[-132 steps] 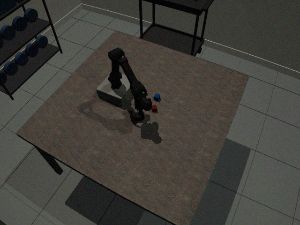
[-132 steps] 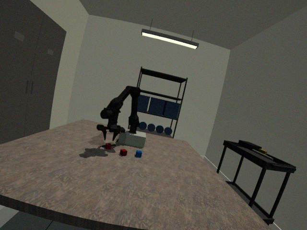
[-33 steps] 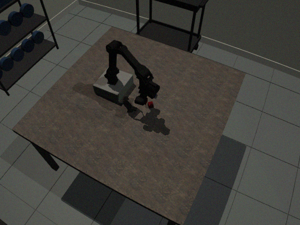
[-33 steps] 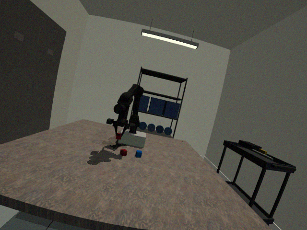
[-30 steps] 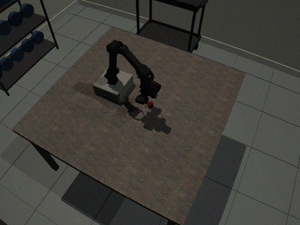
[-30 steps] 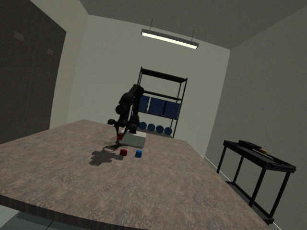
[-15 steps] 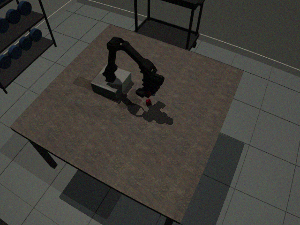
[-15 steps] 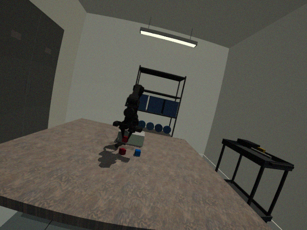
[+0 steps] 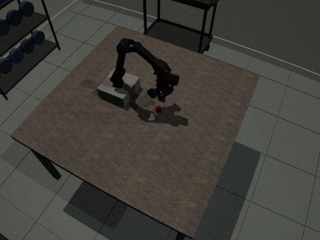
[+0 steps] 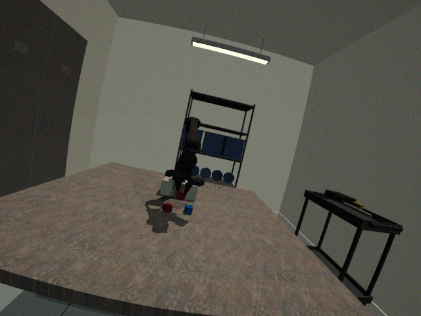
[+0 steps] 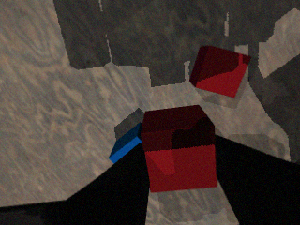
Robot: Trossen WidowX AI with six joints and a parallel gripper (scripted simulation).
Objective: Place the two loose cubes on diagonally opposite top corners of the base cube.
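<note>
The blue cube is 70 mm below my gripper tip, 50 mm to the left of it and 10 mm behind it.
</note>
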